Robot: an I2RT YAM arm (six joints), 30 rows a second.
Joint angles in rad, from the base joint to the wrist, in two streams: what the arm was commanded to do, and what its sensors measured. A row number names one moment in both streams.
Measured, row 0:
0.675 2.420 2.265 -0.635 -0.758 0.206
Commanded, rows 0 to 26:
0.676 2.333 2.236 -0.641 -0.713 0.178
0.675 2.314 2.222 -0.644 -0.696 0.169
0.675 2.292 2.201 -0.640 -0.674 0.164
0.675 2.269 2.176 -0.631 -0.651 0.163
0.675 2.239 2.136 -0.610 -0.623 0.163
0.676 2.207 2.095 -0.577 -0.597 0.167
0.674 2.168 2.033 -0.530 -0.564 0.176
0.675 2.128 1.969 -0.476 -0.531 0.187
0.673 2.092 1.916 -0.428 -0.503 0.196
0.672 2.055 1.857 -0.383 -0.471 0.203
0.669 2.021 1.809 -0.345 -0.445 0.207
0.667 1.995 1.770 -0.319 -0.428 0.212
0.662 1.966 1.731 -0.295 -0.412 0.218
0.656 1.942 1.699 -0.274 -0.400 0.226
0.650 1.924 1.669 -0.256 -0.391 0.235
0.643 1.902 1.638 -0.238 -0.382 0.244
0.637 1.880 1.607 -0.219 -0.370 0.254
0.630 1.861 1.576 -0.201 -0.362 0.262
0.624 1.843 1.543 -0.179 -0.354 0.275
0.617 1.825 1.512 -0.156 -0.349 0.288
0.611 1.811 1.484 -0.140 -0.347 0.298
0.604 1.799 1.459 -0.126 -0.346 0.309
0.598 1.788 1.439 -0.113 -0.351 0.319
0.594 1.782 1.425 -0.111 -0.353 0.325
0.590 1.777 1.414 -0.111 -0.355 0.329
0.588 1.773 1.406 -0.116 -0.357 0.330
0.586 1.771 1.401 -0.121 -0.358 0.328
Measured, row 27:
0.588 1.802 1.422 -0.159 -0.364 0.300
